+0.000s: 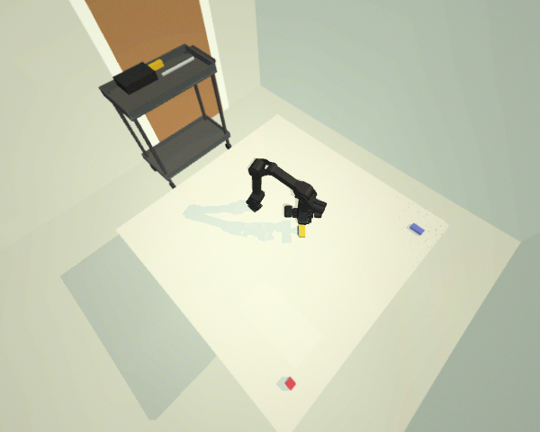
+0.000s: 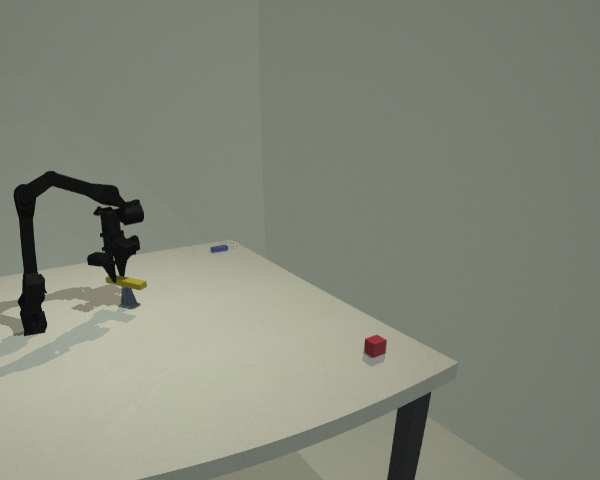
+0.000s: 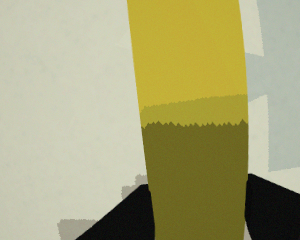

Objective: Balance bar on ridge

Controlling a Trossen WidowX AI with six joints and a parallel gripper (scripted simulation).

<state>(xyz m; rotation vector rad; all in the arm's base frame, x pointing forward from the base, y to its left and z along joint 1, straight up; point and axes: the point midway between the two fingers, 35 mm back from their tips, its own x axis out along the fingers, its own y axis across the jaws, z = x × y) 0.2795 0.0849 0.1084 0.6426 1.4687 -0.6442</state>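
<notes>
The yellow bar is 2 cm ahead of my gripper tip and 2 cm to the right of it. Round my gripper tip: red cube (46 cm ahead, 58 cm to the right, 6 cm below); then blue block (46 cm ahead, 42 cm to the left, 7 cm below).
</notes>
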